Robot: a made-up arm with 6 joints. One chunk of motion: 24 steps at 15 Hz.
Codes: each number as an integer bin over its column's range. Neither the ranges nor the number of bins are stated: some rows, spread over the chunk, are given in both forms.
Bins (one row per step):
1: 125 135 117 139 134 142
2: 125 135 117 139 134 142
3: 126 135 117 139 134 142
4: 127 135 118 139 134 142
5: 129 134 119 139 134 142
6: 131 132 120 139 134 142
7: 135 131 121 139 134 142
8: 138 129 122 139 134 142
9: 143 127 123 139 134 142
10: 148 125 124 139 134 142
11: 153 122 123 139 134 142
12: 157 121 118 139 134 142
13: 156 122 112 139 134 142
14: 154 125 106 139 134 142
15: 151 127 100 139 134 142
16: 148 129 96 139 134 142
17: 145 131 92 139 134 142
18: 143 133 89 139 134 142
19: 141 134 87 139 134 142
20: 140 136 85 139 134 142
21: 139 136 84 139 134 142
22: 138 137 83 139 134 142
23: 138 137 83 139 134 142
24: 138 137 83 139 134 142
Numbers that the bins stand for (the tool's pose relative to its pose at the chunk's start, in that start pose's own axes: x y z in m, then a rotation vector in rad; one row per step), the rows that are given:
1: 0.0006 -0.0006 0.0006 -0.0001 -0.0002 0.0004
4: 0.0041 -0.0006 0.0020 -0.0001 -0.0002 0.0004
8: 0.0235 -0.0081 0.0075 -0.0001 -0.0002 0.0004
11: 0.0500 -0.0169 0.0088 -0.0001 -0.0002 0.0004
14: 0.0518 -0.0131 -0.0145 -0.0001 -0.0002 0.0004
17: 0.0359 -0.0056 -0.0337 -0.0001 -0.0002 0.0004
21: 0.0253 0.0007 -0.0447 -0.0001 -0.0002 0.0004
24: 0.0235 0.0019 -0.0461 -0.0001 -0.0002 0.0004
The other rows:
2: 0.0006 -0.0006 0.0006 -0.0001 -0.0002 0.0004
3: 0.0024 -0.0006 0.0006 -0.0001 -0.0002 0.0004
5: 0.0076 -0.0018 0.0033 -0.0001 -0.0002 0.0004
6: 0.0112 -0.0044 0.0047 -0.0001 -0.0002 0.0004
7: 0.0182 -0.0056 0.0061 -0.0001 -0.0002 0.0004
9: 0.0324 -0.0106 0.0088 -0.0001 -0.0002 0.0004
10: 0.0412 -0.0131 0.0102 -0.0001 -0.0002 0.0004
12: 0.0571 -0.0182 0.0020 -0.0001 -0.0002 0.0004
13: 0.0553 -0.0169 -0.0063 -0.0001 -0.0002 0.0004
15: 0.0465 -0.0106 -0.0227 -0.0001 -0.0002 0.0004
16: 0.0412 -0.0081 -0.0282 -0.0001 -0.0002 0.0004
18: 0.0324 -0.0031 -0.0378 -0.0001 -0.0002 0.0004
19: 0.0288 -0.0018 -0.0406 -0.0001 -0.0002 0.0004
20: 0.0271 0.0007 -0.0433 -0.0001 -0.0002 0.0004
22: 0.0235 0.0019 -0.0461 -0.0001 -0.0002 0.0004
23: 0.0235 0.0019 -0.0461 -0.0001 -0.0002 0.0004

